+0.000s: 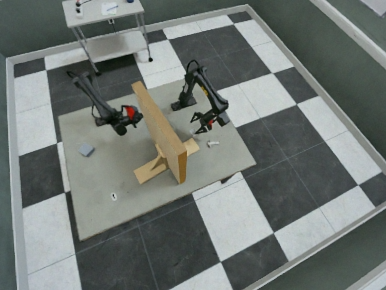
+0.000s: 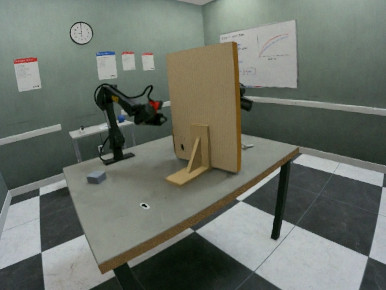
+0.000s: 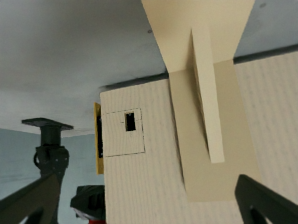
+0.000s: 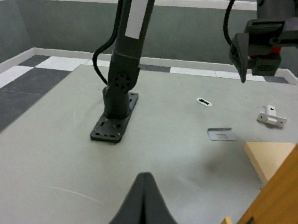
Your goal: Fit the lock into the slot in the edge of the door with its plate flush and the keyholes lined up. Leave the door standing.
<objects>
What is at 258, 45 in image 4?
My left gripper.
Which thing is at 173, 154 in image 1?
A door.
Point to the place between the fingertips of my right gripper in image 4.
145, 181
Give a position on a door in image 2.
204, 88
</objects>
